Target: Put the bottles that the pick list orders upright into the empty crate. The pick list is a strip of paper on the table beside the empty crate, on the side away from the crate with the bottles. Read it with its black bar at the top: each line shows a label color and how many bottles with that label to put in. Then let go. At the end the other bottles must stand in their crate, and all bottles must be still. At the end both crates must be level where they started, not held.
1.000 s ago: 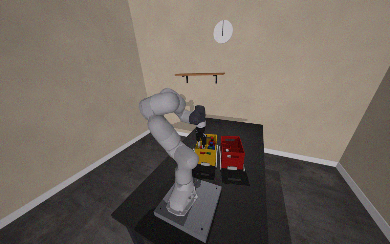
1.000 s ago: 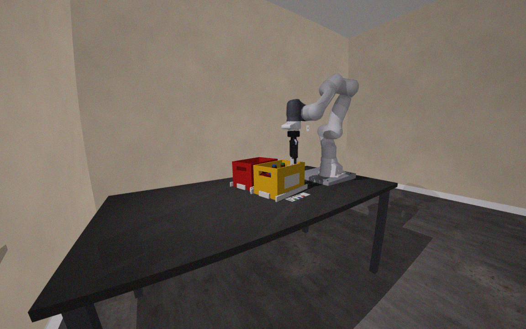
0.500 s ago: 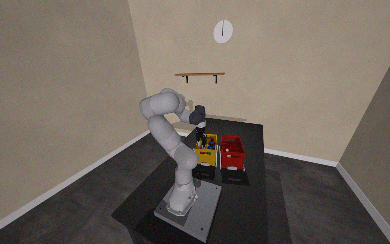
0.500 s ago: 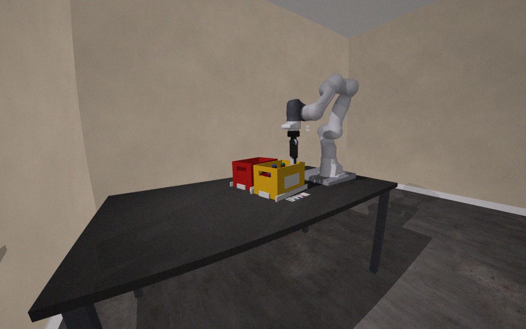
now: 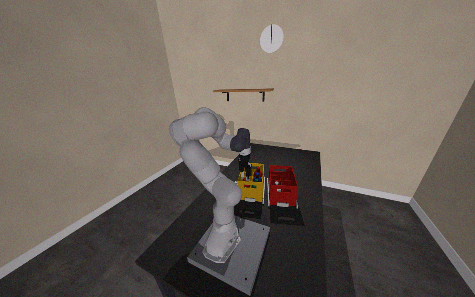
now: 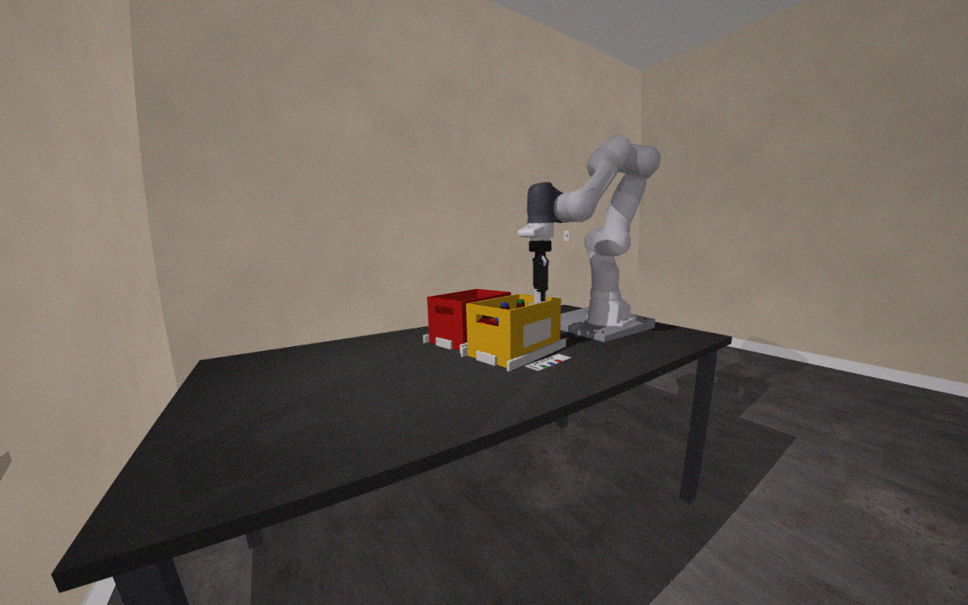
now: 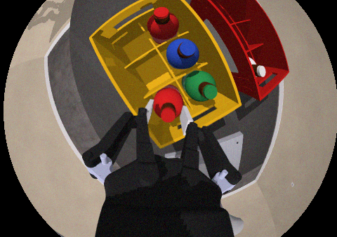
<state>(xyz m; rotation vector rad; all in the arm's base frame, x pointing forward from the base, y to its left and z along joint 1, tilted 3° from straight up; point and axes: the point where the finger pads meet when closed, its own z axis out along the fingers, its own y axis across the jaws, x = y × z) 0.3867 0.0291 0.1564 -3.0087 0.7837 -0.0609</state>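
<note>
The green-labelled bottle lies 20 mm ahead of my hand, 90 mm to the right of it and 80 mm below it. Also, from my hand: yellow crate 90 mm ahead, 20 mm to the right, 90 mm below; then blue-labelled bottle 100 mm ahead, 70 mm to the right, 80 mm below; then pick list 70 mm ahead, 120 mm to the left, 170 mm below.
</note>
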